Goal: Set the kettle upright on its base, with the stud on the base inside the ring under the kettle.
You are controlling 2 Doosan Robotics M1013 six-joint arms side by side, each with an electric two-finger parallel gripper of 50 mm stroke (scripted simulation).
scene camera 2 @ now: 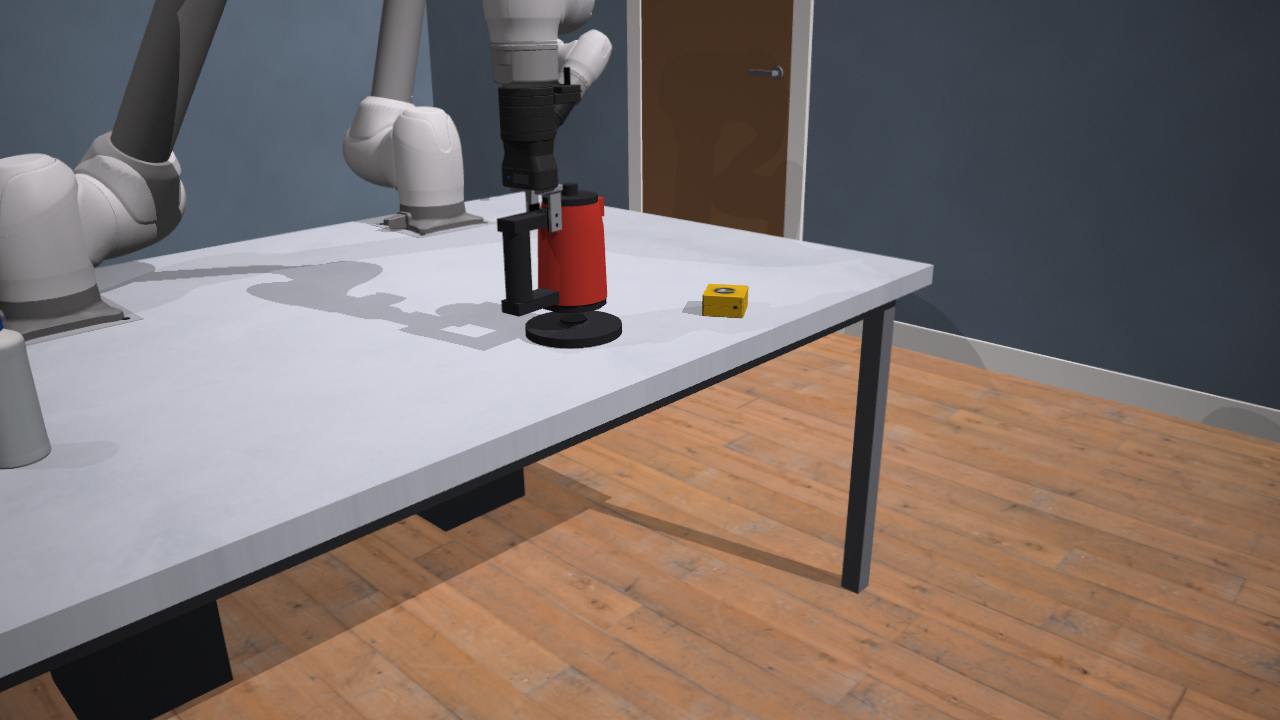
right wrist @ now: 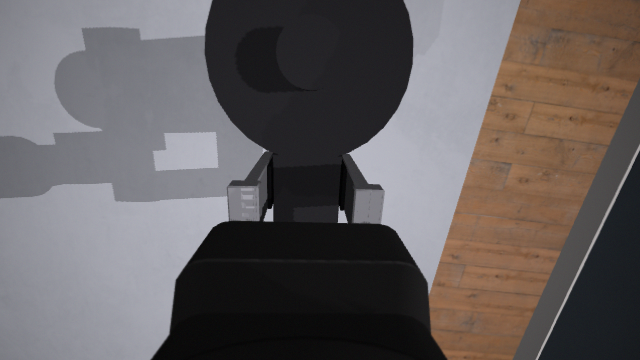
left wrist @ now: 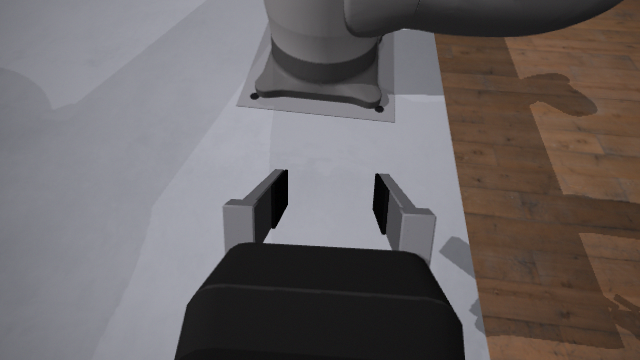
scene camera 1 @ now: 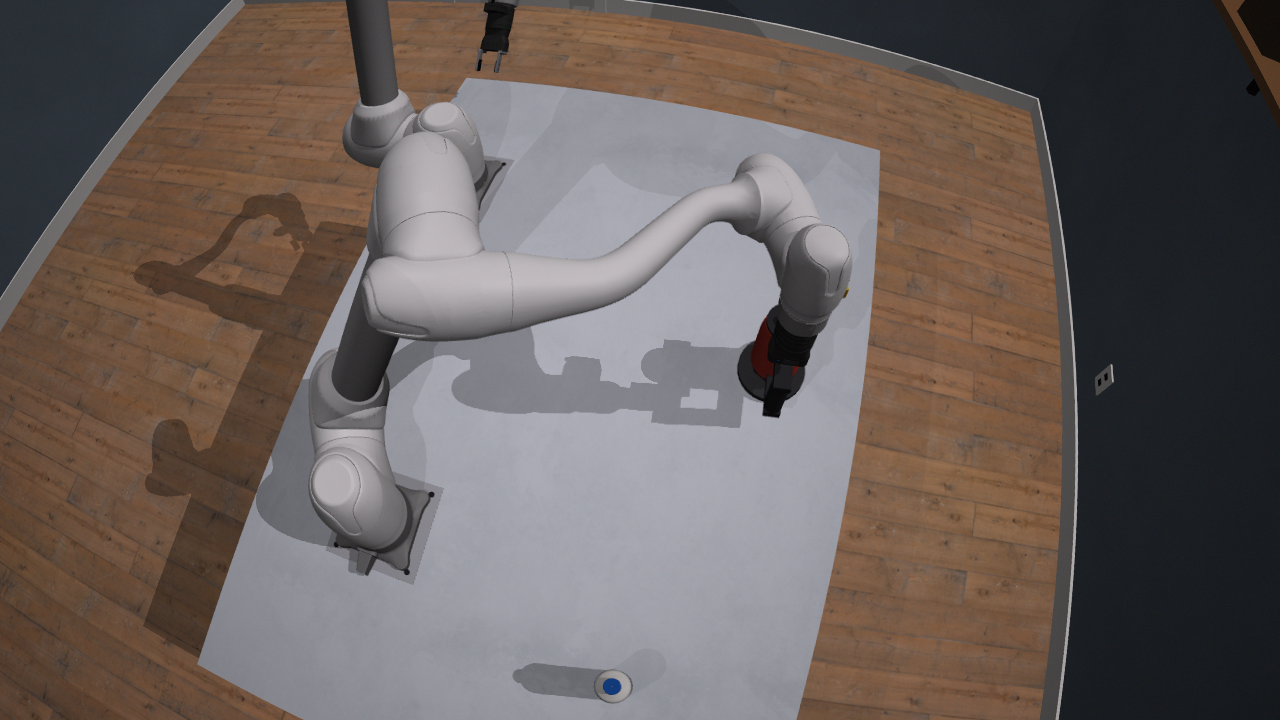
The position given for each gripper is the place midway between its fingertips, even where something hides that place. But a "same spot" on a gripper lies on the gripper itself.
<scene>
The right gripper shows in scene camera 2, in the right wrist view (307,170) and in scene camera 1; in the left wrist view it is out of frame. A round black base shows in scene camera 2 and in scene camera 1; in the right wrist view it is hidden by a red kettle, in the left wrist view it is out of frame. One and the same spot on the right gripper: (scene camera 1: 795,354) is (scene camera 2: 510,137). The same spot on the round black base: (scene camera 1: 754,385) is (scene camera 2: 536,327).
</scene>
